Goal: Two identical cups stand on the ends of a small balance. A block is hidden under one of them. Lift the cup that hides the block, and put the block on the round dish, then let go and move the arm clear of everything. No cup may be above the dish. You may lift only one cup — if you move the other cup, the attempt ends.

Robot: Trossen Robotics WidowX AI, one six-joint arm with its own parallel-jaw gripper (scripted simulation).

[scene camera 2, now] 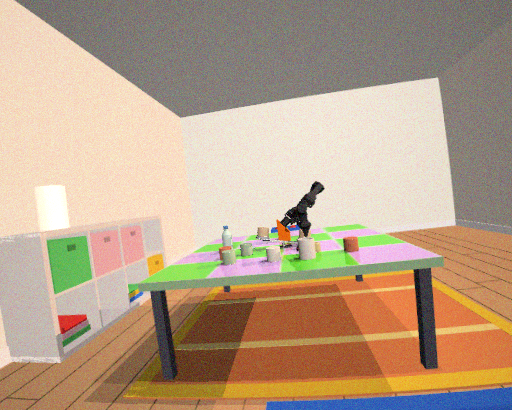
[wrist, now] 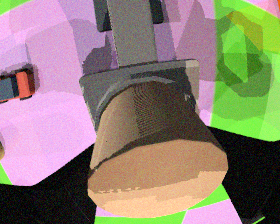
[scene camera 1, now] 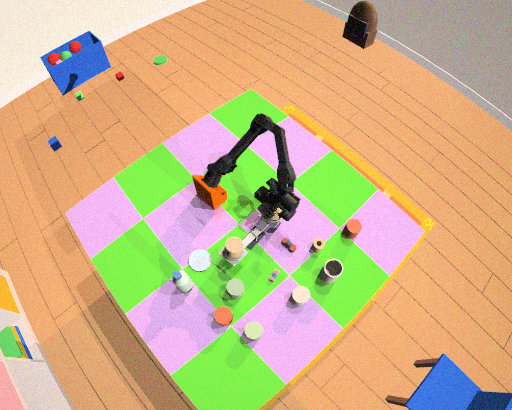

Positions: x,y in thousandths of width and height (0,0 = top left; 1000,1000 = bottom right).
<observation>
In view: my gripper (wrist: 534,623) and a tan cup (wrist: 545,676).
</observation>
